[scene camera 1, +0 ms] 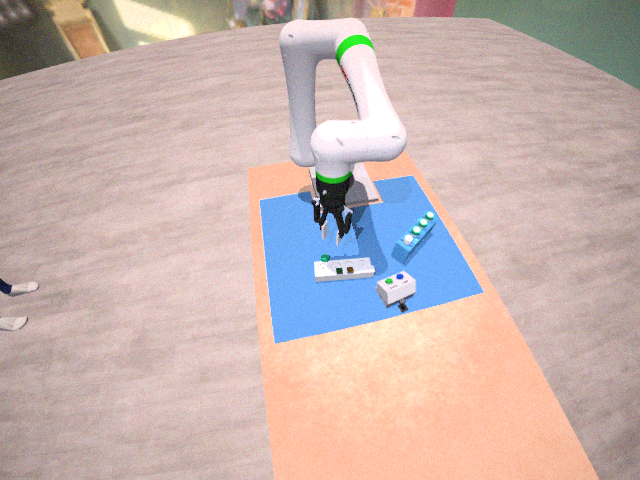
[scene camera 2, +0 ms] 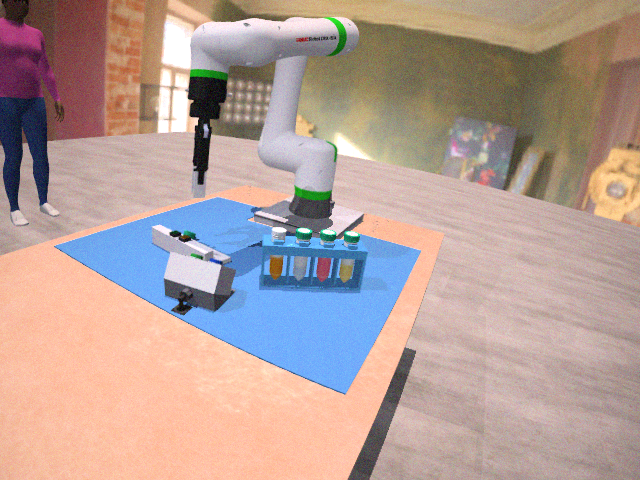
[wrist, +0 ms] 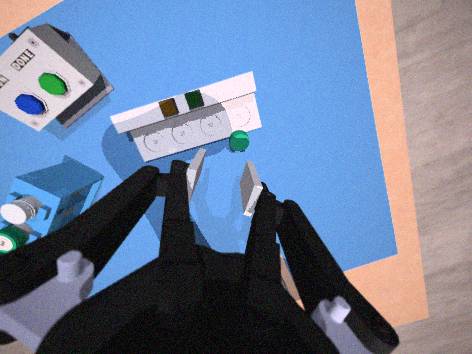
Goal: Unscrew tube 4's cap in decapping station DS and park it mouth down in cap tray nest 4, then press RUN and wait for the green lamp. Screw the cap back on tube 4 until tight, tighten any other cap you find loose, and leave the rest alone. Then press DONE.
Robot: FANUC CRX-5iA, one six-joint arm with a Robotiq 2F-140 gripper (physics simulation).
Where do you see a blue mat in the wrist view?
At 318,146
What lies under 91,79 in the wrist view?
A button box.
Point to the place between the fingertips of my gripper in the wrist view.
223,166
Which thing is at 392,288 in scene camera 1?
A button box.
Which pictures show my gripper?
Scene camera 1, scene camera 2 and the wrist view: all of them.
